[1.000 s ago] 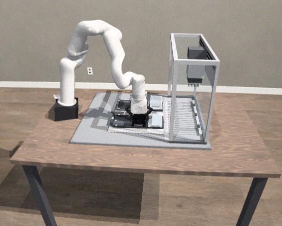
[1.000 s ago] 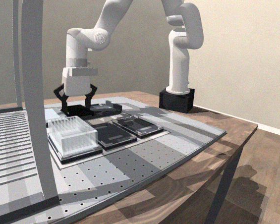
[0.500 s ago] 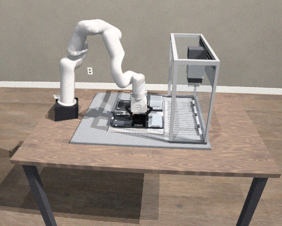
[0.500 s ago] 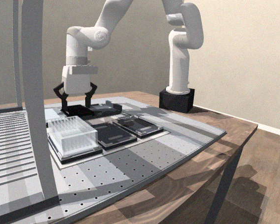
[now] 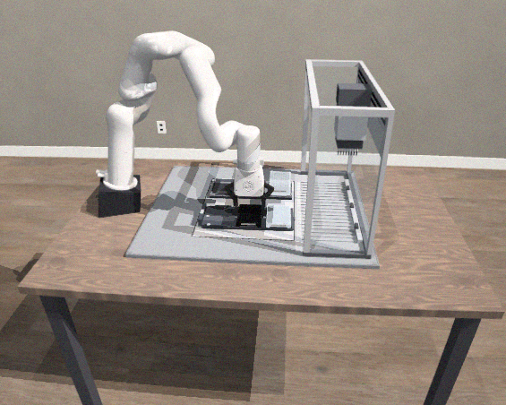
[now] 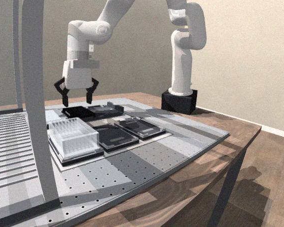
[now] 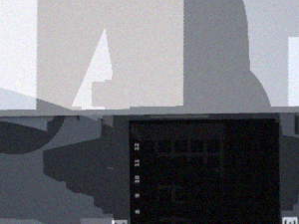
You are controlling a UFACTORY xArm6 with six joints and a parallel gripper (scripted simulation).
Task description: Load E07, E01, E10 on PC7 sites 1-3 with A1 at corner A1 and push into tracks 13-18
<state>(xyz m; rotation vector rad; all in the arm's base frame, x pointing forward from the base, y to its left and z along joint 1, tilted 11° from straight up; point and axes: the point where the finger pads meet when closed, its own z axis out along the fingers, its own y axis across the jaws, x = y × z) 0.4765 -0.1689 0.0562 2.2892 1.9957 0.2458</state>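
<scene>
The black 96-well plate E01 lies 4 cm below my hand. From my hand the other things lie so: dark carrier PC7: 1 cm behind, 4 cm below; then corner mark: 3 cm behind, 16 cm to the left, 4 cm below; then 384-well plate E10: 10 cm ahead, 1 cm to the right, 4 cm below.
</scene>
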